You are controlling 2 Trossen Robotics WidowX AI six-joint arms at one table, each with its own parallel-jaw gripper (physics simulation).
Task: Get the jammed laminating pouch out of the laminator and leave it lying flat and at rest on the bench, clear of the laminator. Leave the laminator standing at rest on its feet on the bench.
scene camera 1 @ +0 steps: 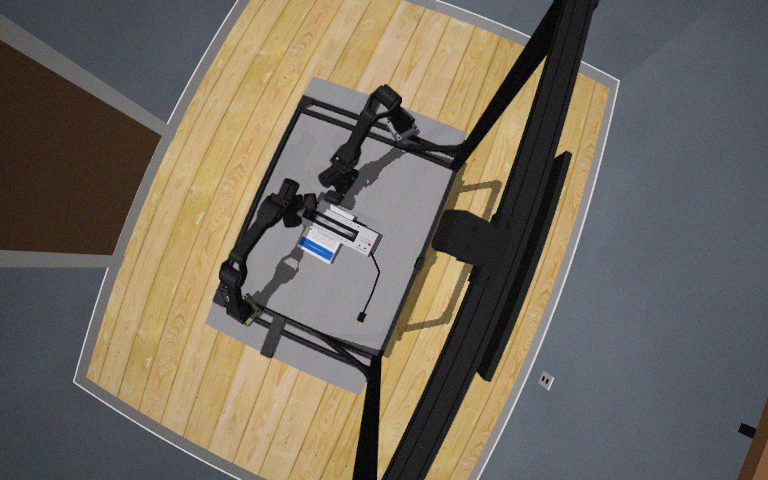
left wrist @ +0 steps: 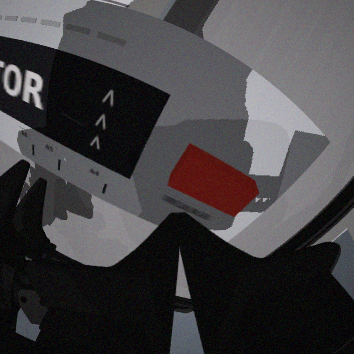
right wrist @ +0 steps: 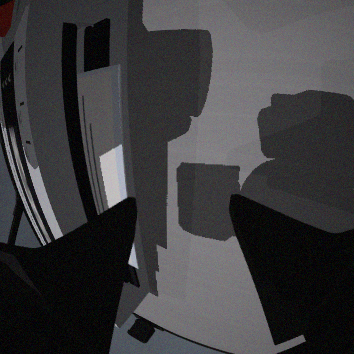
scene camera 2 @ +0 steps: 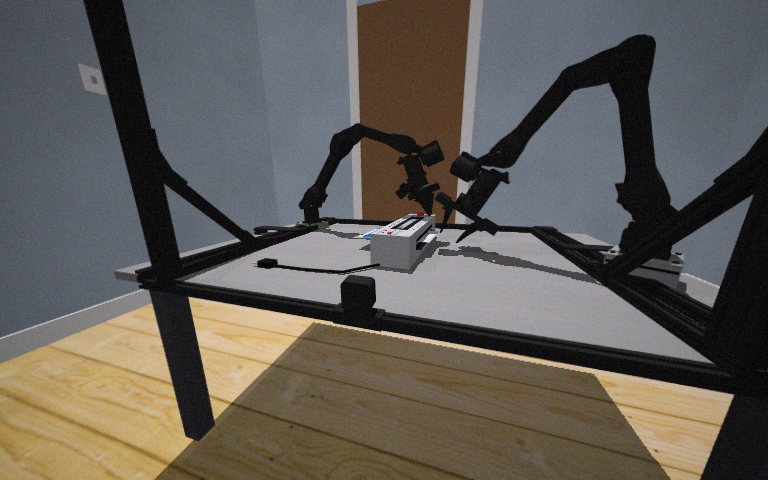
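Where they show: left gripper, fingertip midpoint: (scene camera 1: 300, 199) (left wrist: 177, 219) (scene camera 2: 430, 215); right gripper, fingertip midpoint: (left wrist: 35, 170) (right wrist: 183, 203) (scene camera 2: 448, 237); left arm's base, origin of the base link: (scene camera 1: 245, 310) (scene camera 2: 312, 222); right arm's base, origin of the base link: (scene camera 1: 401, 125) (scene camera 2: 644, 253).
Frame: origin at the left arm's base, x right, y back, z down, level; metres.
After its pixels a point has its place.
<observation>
The white laminator (scene camera 1: 370, 234) @[x 0.161, y -0.595, z -0.055 m] (scene camera 2: 390, 251) @[x 0.195, y -0.575, z -0.016 m] (left wrist: 210, 95) @[x -0.096, y -0.446, z -0.055 m] (right wrist: 47, 125) @[x -0.053, y -0.541, z -0.044 m] stands upright on the grey bench (scene camera 1: 317, 294) @[x 0.169, y -0.268, z 0.025 m] (scene camera 2: 498, 300) @[x 0.205, y -0.813, z 0.025 m]. The pouch (scene camera 1: 320, 246) @[x 0.046, y -0.422, z -0.014 m] (scene camera 2: 367, 234) @[x 0.089, y -0.407, z -0.015 m] (right wrist: 111, 175) @[x -0.022, y -0.568, z -0.015 m] passes through it: a blue-and-white part lies out on one side, and a short pale end sticks out of the slot on the other. My left gripper (scene camera 2: 429, 212) @[x -0.135, y -0.501, z -0.056 m] (left wrist: 177, 219) @[x -0.135, y -0.501, z -0.056 m] is shut and empty, its tips close by the red button (left wrist: 212, 180) @[x -0.121, y -0.466, z -0.064 m] at the laminator's far end. My right gripper (scene camera 2: 451, 234) @[x -0.030, y -0.616, z -0.012 m] (right wrist: 183, 203) @[x -0.030, y -0.616, z -0.012 m] is partly open and empty, beside the short end; one fingertip overlaps that end in the right wrist view. Whether they touch is unclear.
A black cord runs from the laminator's near end to a plug (scene camera 1: 361, 316) @[x 0.361, y -0.334, z 0.011 m] (scene camera 2: 267, 263) @[x 0.370, y -0.345, z 0.013 m] on the bench. A black frame rail (scene camera 1: 288, 321) @[x 0.162, y -0.103, z 0.007 m] (scene camera 2: 481, 338) @[x 0.321, y -0.820, z 0.032 m] edges the bench, with a small black block (scene camera 2: 357, 291) @[x 0.389, y -0.658, z -0.015 m] on it. The two grippers are close together.
</observation>
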